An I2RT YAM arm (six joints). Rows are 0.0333 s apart.
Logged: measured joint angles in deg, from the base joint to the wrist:
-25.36 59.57 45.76 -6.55 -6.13 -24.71
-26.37 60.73 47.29 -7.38 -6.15 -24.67
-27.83 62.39 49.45 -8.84 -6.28 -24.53
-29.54 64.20 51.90 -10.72 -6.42 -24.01
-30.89 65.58 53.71 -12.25 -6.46 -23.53
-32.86 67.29 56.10 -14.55 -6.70 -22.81
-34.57 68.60 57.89 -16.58 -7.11 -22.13
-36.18 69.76 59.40 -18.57 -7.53 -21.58
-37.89 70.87 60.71 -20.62 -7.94 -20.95
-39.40 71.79 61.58 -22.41 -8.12 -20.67
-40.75 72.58 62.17 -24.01 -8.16 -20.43
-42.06 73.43 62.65 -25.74 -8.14 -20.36
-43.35 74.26 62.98 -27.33 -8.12 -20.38
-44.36 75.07 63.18 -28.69 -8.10 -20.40
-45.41 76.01 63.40 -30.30 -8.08 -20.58
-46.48 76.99 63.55 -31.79 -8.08 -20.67
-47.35 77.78 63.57 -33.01 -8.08 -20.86
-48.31 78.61 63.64 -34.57 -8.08 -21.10
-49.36 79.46 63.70 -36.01 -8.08 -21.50
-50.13 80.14 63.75 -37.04 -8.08 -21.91
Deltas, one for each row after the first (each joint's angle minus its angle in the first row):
-1.01 1.16 1.53 -0.83 -0.02 0.04
-2.47 2.82 3.69 -2.29 -0.15 0.18
-4.18 4.63 6.14 -4.17 -0.29 0.70
-5.53 6.01 7.95 -5.70 -0.33 1.18
-7.50 7.72 10.34 -8.00 -0.57 1.90
-9.21 9.03 12.13 -10.03 -0.98 2.58
-10.82 10.19 13.64 -12.02 -1.40 3.13
-12.53 11.30 14.95 -14.07 -1.81 3.76
-14.04 12.22 15.82 -15.86 -1.99 4.04
-15.39 13.01 16.41 -17.46 -2.03 4.28
-16.70 13.86 16.89 -19.19 -2.01 4.35
-17.99 14.69 17.22 -20.78 -1.99 4.33
-19.00 15.50 17.42 -22.14 -1.97 4.31
-20.05 16.44 17.64 -23.75 -1.95 4.13
-21.12 17.42 17.79 -25.24 -1.95 4.04
-21.99 18.21 17.81 -26.46 -1.95 3.85
-22.95 19.04 17.88 -28.02 -1.95 3.61
-24.00 19.89 17.94 -29.46 -1.95 3.21
-24.77 20.57 17.99 -30.49 -1.95 2.80

